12 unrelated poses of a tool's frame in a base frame.
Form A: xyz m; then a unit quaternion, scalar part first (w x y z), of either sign.
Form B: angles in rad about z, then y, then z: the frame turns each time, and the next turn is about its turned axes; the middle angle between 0 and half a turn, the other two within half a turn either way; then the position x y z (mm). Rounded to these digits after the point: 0 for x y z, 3 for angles.
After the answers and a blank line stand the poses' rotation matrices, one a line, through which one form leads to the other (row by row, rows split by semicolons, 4 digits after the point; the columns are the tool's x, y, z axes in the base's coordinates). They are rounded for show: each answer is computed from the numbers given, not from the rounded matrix.
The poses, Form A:
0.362 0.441 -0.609 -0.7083 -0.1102 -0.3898 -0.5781
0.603 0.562 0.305 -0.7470 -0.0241 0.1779 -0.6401
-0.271 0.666 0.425 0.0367 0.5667 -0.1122 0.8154
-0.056 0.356 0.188 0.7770 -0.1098 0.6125 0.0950
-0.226 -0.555 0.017 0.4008 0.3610 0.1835 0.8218
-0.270 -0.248 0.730 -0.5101 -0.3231 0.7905 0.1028
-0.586 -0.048 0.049 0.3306 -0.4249 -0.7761 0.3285
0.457 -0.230 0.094 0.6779 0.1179 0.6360 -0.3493
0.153 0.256 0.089 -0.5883 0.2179 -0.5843 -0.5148
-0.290 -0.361 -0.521 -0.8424 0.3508 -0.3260 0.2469
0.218 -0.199 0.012 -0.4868 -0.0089 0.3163 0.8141
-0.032 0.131 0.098 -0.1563 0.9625 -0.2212 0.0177
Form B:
0.409 0.834 0.960 362 441 -609
-2.298 0.361 -2.568 603 562 305
-0.240 1.232 -2.991 -271 666 425
0.299 1.343 -0.056 -56 356 188
0.017 0.834 2.218 -226 -555 17
-2.952 2.047 2.555 -270 -248 730
-2.860 2.172 -1.858 -586 -48 49
-0.659 1.407 -0.292 457 -230 94
1.076 1.347 0.362 153 256 89
0.537 0.999 -1.107 -290 -361 -521
2.138 0.644 2.082 218 -199 12
1.232 2.826 -1.458 -32 131 98

0.0277 -0.7330 0.6796; 0.9049 0.3073 0.2946; -0.4248 0.6068 0.6718
0.1172 -0.9649 -0.2349; 0.9478 0.1794 -0.2638; 0.2966 -0.1917 0.9355
-0.3550 -0.1870 0.9160; -0.0673 -0.9721 -0.2246; 0.9324 -0.1414 0.3325
0.2316 -0.2821 0.9310; 0.0131 0.9578 0.2870; -0.9727 -0.0543 0.2255
-0.4181 -0.5263 0.7404; 0.7913 -0.6114 0.0122; 0.4463 0.5910 0.6720
-0.2708 -0.4059 -0.8729; -0.6157 0.7701 -0.1671; 0.7400 0.4921 -0.4585
-0.4204 0.4423 -0.7923; 0.8767 0.4231 -0.2289; 0.2340 -0.7908 -0.5656
-0.0531 0.6236 0.7800; -0.3236 0.7282 -0.6042; -0.9447 -0.2845 0.1632
-0.2128 -0.8603 0.4631; 0.3511 0.3750 0.8580; -0.9118 0.3452 0.2222
0.6655 0.1873 0.7225; -0.6447 0.6319 0.4301; -0.3760 -0.7521 0.5413
-0.5258 0.7871 -0.3225; -0.7984 -0.3259 0.5064; 0.2935 0.5237 0.7997
0.9015 -0.4202 0.1032; -0.4313 -0.8533 0.2930; -0.0351 -0.3087 -0.9505

